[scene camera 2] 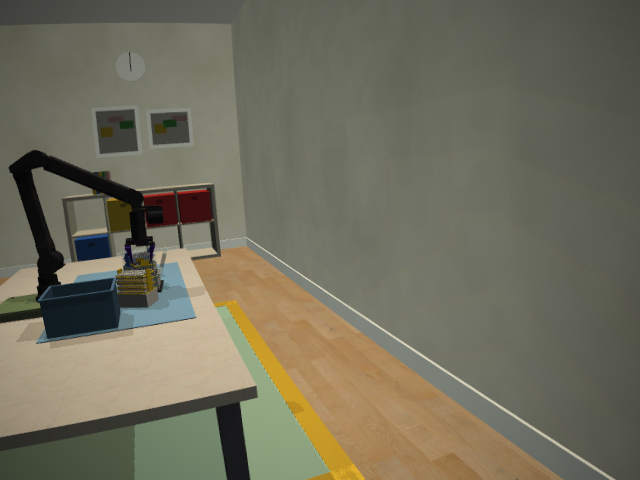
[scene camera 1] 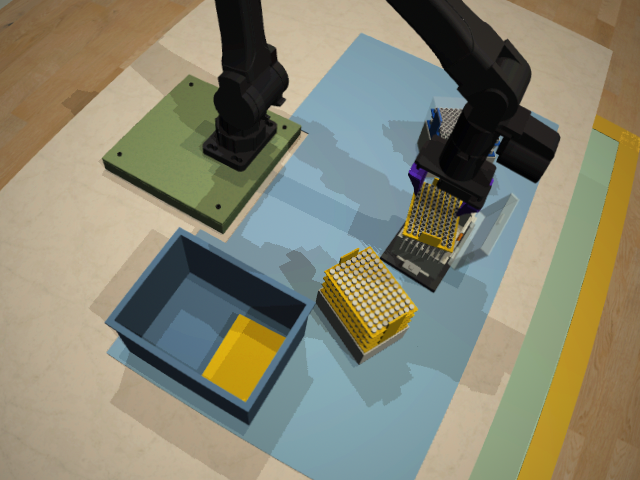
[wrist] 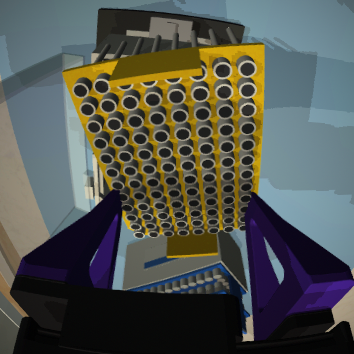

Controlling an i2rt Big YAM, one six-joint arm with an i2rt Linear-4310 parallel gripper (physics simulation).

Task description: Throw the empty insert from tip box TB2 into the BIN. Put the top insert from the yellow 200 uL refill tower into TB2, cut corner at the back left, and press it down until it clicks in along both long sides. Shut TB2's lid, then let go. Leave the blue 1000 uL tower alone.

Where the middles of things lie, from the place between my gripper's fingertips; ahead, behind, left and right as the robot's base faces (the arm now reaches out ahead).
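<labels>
My hand is 80 mm short of the clear lid (wrist: 52, 180) and 10 mm to the left of it. As for the empty yellow insert (scene camera 1: 247, 350), it sits 340 mm to the right of my hand, 140 mm behind it and 90 mm below it, while the blue bin (scene camera 1: 176, 315) is 330 mm to the right of my hand, 190 mm behind it and, finally, 40 mm below it.
</labels>
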